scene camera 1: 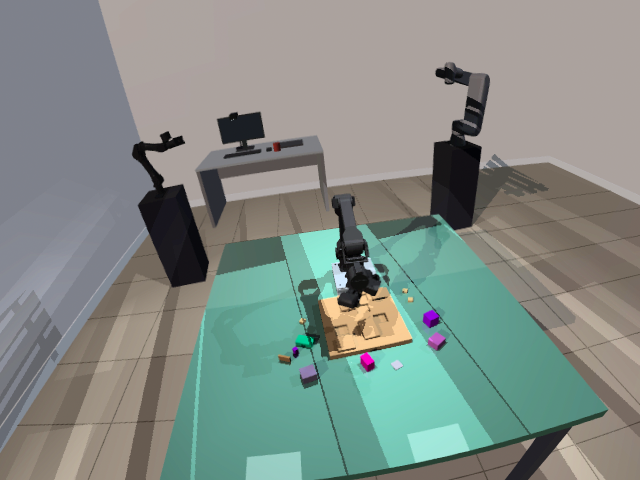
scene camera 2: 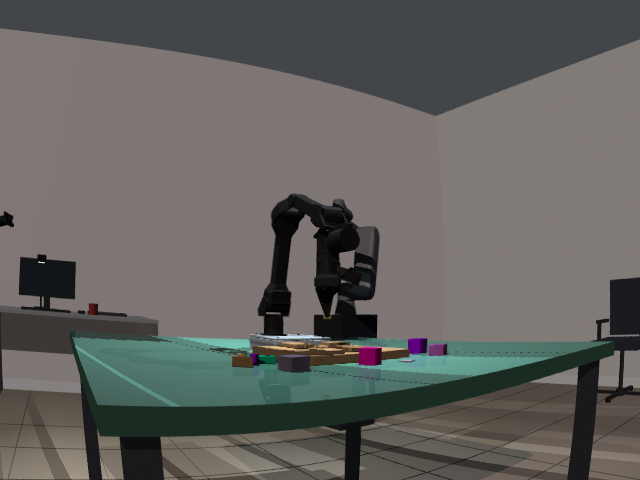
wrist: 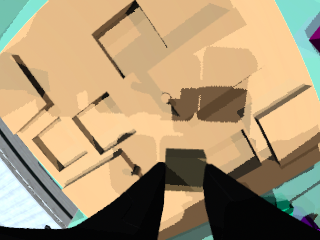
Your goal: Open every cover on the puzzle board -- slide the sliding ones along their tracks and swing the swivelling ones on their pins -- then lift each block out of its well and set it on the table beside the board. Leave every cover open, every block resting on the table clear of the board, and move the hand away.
Note:
My gripper (scene camera 2: 327,316) carries a tan block (wrist: 184,168). I also see a tan puzzle board (scene camera 1: 393,332).
My gripper also shows in the wrist view (wrist: 184,170). The tan puzzle board shows as well in scene camera 2 (scene camera 2: 349,357) and in the wrist view (wrist: 95,68).

